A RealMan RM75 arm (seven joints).
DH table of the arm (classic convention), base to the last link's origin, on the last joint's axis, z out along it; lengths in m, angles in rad. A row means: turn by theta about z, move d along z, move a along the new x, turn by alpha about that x. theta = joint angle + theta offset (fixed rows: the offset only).
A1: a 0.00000; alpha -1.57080; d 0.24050; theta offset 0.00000
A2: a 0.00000; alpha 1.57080; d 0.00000; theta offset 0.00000
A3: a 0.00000; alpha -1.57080; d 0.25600; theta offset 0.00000
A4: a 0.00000; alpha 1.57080; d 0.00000; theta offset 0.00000
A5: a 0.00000; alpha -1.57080; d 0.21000; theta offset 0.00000
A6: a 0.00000; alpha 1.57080; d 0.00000; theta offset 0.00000
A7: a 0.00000; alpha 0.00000; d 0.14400; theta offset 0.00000
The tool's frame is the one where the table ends.
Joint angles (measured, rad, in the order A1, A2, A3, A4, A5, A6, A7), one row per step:
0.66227 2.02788 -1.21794 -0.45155 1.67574 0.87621 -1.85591
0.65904 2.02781 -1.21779 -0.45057 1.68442 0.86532 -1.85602
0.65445 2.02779 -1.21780 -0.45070 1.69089 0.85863 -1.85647
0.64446 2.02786 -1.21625 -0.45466 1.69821 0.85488 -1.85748
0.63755 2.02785 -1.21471 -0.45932 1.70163 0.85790 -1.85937
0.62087 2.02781 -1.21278 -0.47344 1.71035 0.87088 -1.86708
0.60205 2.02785 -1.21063 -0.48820 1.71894 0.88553 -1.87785
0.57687 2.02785 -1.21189 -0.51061 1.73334 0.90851 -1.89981
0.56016 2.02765 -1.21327 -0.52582 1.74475 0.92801 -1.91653
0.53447 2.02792 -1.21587 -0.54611 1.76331 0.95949 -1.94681
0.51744 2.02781 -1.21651 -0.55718 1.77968 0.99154 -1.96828
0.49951 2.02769 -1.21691 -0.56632 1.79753 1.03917 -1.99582
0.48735 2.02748 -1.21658 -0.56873 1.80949 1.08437 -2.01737
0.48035 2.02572 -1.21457 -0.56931 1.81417 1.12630 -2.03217
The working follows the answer.
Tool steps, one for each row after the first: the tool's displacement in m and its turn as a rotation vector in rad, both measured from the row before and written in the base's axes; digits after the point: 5 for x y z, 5 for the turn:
0.00208 0.00053 0.00093 0.01059 0.00193 -0.01241
0.00211 -0.00018 0.00073 0.00736 0.00184 -0.00962
0.00313 -0.00109 0.00142 0.00906 0.00451 -0.01063
0.00127 -0.00100 0.00102 0.00359 0.00394 -0.00138
0.00171 -0.00262 0.00242 0.00629 0.00958 0.00553
0.00222 -0.00327 0.00249 0.00651 0.00826 0.00731
0.00159 -0.00456 0.00321 0.00847 0.00769 0.02106
0.00035 -0.00331 0.00219 0.00472 0.00675 0.01851
0.00071 -0.00581 0.00270 0.00657 0.00928 0.03054
-0.00049 -0.00481 0.00180 0.00086 0.01456 0.02552
-0.00161 -0.00660 0.00142 -0.00484 0.01995 0.03780
-0.00169 -0.00610 0.00045 -0.00964 0.01875 0.03341
-0.00192 -0.00490 0.00077 -0.01183 0.01498 0.03103

Tool pose at each row, in the base's axes (x y z in m, rotation vector in rad; rounded; the steps above come from the unrounded poses):
0.24567 0.40909 -0.03877 -2.44133 0.60173 0.46687
0.24775 0.40961 -0.03784 -2.42604 0.61338 0.46628
0.24986 0.40943 -0.03712 -2.41493 0.62280 0.46608
0.25299 0.40834 -0.03570 -2.40151 0.63386 0.46907
0.25426 0.40734 -0.03468 -2.39718 0.63585 0.47409
0.25597 0.40472 -0.03226 -2.39268 0.63119 0.48950
0.25819 0.40144 -0.02977 -2.38877 0.62378 0.50405
0.25977 0.39688 -0.02657 -2.38874 0.59930 0.52414
0.26012 0.39357 -0.02438 -2.39105 0.57880 0.54122
0.26083 0.38776 -0.02167 -2.39584 0.54452 0.56686
0.26035 0.38295 -0.01988 -2.40268 0.52053 0.59593
0.25874 0.37634 -0.01846 -2.41815 0.48647 0.63628
0.25705 0.37024 -0.01801 -2.43598 0.45868 0.67293
0.25513 0.36534 -0.01724 -2.45528 0.43278 0.70386

